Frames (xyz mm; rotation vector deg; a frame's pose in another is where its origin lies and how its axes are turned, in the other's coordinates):
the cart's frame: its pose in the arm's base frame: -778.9 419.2 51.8 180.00 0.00 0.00
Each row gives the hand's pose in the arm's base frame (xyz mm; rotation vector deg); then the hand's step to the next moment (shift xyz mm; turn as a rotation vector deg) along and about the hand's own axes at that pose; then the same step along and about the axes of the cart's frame.
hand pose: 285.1 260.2 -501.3 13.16 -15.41 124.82
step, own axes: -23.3 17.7 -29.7 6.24 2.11 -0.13
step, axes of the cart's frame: -2.9 19.9 36.5 -5.33 -3.66 -1.28
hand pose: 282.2 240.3 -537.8 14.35 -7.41 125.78
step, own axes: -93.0 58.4 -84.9 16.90 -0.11 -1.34
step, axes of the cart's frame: -4.4 92.0 103.9 -9.87 -13.55 -2.52
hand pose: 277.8 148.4 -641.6 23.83 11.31 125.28
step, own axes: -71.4 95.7 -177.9 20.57 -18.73 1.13
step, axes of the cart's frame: -96.0 113.4 154.3 2.83 -27.70 -0.31
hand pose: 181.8 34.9 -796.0 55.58 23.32 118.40
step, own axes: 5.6 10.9 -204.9 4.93 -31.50 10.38
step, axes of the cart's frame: -162.6 -6.5 125.0 22.63 -23.17 8.69
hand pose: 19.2 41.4 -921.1 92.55 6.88 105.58
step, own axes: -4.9 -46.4 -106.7 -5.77 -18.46 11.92
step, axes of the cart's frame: -77.3 -70.7 50.8 18.59 -6.89 11.09
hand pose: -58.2 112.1 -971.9 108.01 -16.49 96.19
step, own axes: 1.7 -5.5 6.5 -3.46 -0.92 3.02
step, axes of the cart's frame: 8.6 -1.2 0.1 2.37 1.70 3.66
